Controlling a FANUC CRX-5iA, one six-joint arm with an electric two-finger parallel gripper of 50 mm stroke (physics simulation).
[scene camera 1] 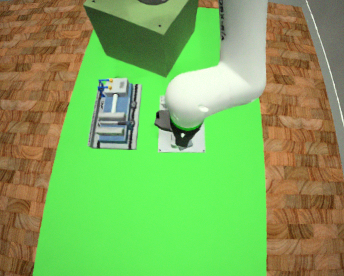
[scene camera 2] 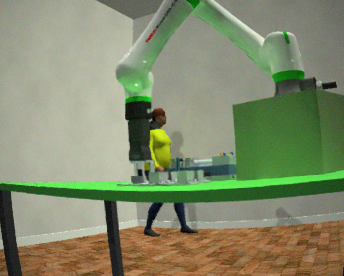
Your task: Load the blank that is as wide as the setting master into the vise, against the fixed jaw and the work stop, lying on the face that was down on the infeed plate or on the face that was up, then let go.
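Where they show: gripper, between the fingertips: point(scene camera 1: 175, 140) point(scene camera 2: 146, 179); arm's base, origin of its link: point(scene camera 2: 293, 98).
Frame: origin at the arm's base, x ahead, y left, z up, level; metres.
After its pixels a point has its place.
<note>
My gripper point(scene camera 1: 182, 141) {x 0.515, y 0.164, z -0.245 m} point(scene camera 2: 143, 175) {x 0.515, y 0.164, z -0.245 m} is open and points straight down, low over the front part of the pale infeed plate point(scene camera 1: 164, 146) {x 0.543, y 0.122, z -0.257 m} point(scene camera 2: 127, 185) {x 0.503, y 0.283, z -0.262 m}. In the scene camera 2 view its fingertips are down by a dark grey block point(scene camera 2: 135, 179) {x 0.513, y 0.226, z -0.244 m} at the plate's end; nothing is held. Several paler blocks stand further along the plate, among them one block point(scene camera 2: 159, 177) {x 0.401, y 0.247, z -0.239 m} close beside the fingers. The arm hides most of the plate in the scene camera 1 view; which block is the setting master I cannot tell. The vise point(scene camera 1: 114, 107) {x 0.434, y -0.091, z -0.182 m} point(scene camera 2: 220, 170) {x 0.332, y -0.052, z -0.226 m} stands left of the plate, with no blank visible between its jaws.
The green robot pedestal point(scene camera 1: 137, 42) {x 0.178, y -0.038, z -0.095 m} point(scene camera 2: 277, 137) {x 0.044, y 0.131, z -0.141 m} stands behind the vise and plate. Blue and yellow fittings point(scene camera 1: 104, 86) {x 0.360, y -0.145, z -0.155 m} sit at the vise's rear. A dark rod point(scene camera 1: 120, 123) {x 0.501, y -0.047, z -0.171 m} lies across the vise near its jaws. A person in yellow point(scene camera 2: 160, 146) is beyond the table point(scene camera 2: 210, 192) {x 0.101, y 0.506, z -0.271 m}.
</note>
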